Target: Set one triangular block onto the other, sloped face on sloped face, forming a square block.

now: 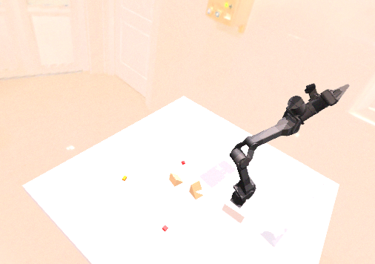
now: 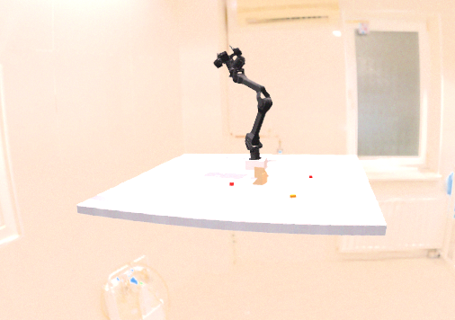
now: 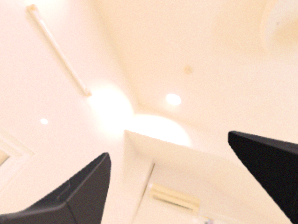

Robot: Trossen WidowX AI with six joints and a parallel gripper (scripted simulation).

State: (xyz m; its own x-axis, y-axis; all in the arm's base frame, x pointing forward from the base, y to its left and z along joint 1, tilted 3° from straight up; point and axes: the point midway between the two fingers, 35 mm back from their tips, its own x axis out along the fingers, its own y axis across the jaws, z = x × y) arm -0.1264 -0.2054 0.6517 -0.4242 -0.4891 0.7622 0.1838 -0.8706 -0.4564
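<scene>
My gripper tip is 740 mm above the small red cube, 490 mm short of it and 230 mm to the right of it. Also, from my gripper tip: small yellow cube: 740 mm below, 610 mm ahead, 570 mm to the left.
</scene>
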